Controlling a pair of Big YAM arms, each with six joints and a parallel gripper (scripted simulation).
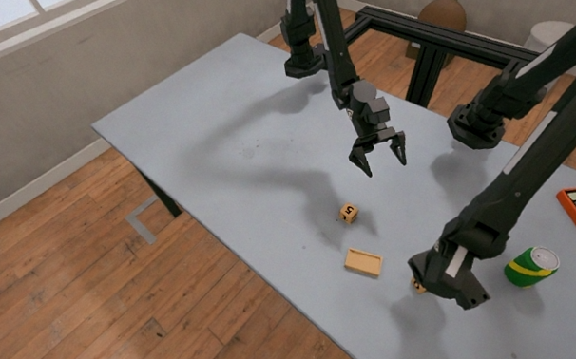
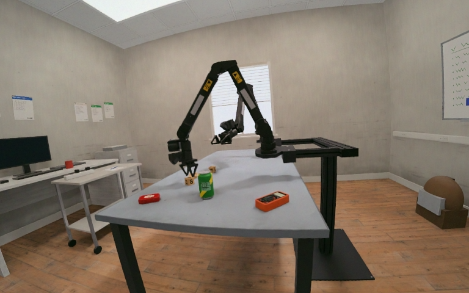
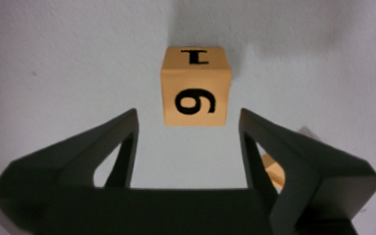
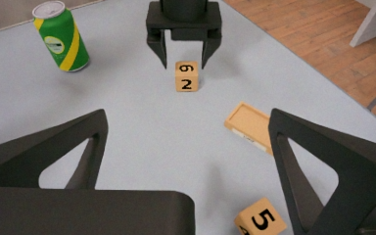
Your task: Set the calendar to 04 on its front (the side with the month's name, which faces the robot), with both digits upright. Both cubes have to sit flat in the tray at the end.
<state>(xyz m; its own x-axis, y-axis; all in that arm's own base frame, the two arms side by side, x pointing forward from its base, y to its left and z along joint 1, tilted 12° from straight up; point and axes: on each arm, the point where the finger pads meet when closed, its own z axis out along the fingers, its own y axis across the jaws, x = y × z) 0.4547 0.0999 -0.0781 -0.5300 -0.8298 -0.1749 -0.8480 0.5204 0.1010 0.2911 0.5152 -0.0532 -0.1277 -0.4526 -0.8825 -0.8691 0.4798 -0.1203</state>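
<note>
The wooden calendar tray is 40 mm ahead of my left hand, 150 mm to the right of it and 50 mm below it. Also, from my left hand: orange multimeter (440 mm behind, 270 mm to the left, 40 mm below); red tin (110 mm ahead, 250 mm to the left, 40 mm below); green can (150 mm behind, 190 mm to the left, 10 mm above).
</note>
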